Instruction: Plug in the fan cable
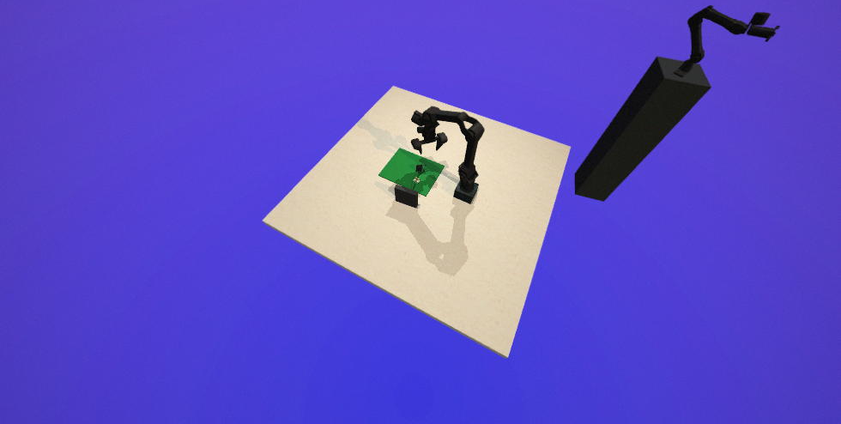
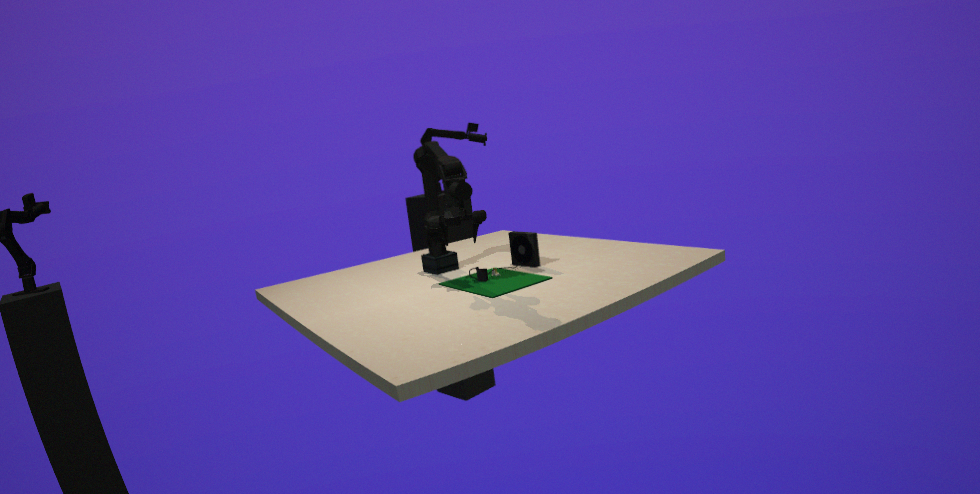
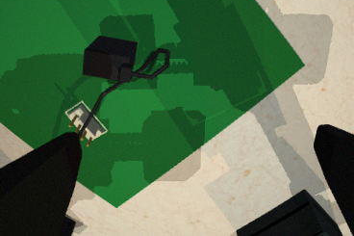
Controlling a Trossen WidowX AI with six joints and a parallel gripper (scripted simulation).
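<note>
Now: gripper tip 40 mm short of the black fan plug, 40 mm to the right of it and 110 mm above it. From my gripper tip the other things lie so: green board (80 mm ahead, 50 mm to the left, 150 mm below); then black fan (40 mm ahead, 260 mm to the left, 70 mm below); then header (30 mm ahead, 110 mm to the left, 130 mm below).
</note>
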